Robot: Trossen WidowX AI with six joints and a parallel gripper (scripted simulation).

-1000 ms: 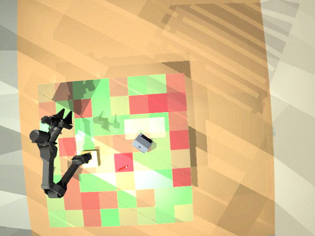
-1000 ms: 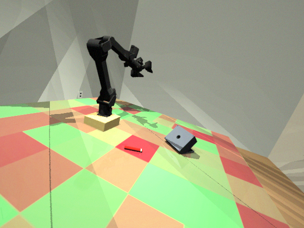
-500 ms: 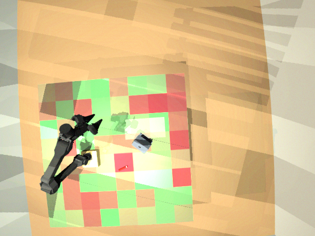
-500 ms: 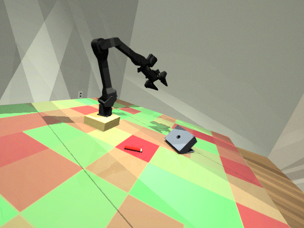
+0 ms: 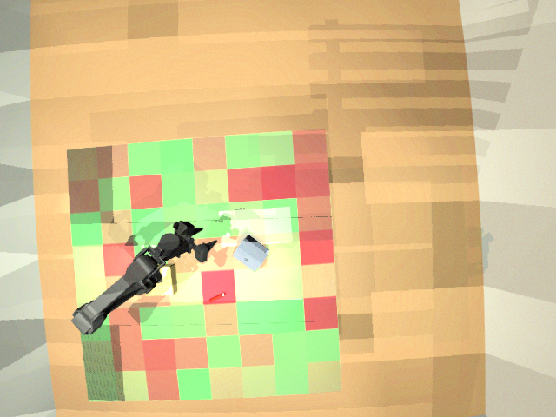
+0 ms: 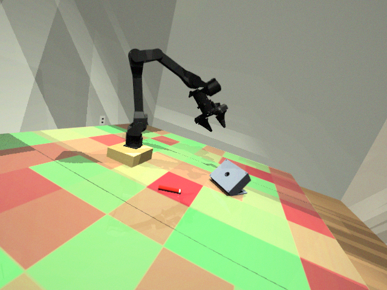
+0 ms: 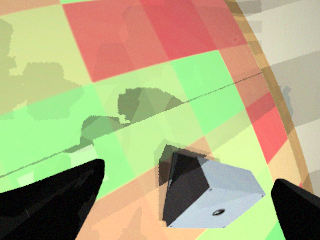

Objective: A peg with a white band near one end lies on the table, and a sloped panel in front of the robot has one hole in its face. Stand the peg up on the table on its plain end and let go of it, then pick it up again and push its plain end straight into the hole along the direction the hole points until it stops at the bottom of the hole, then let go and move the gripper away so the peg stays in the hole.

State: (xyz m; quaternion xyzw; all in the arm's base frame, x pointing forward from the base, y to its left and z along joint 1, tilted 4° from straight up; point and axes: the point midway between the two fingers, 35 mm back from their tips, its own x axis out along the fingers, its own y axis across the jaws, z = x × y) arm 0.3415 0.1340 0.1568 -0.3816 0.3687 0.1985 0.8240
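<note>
Right now the red peg is 310 mm to the right of my gripper tip, 200 mm below it and 100 mm behind it. Round my gripper tip: grey sloped panel: 170 mm below, 150 mm to the right, 100 mm ahead.
</note>
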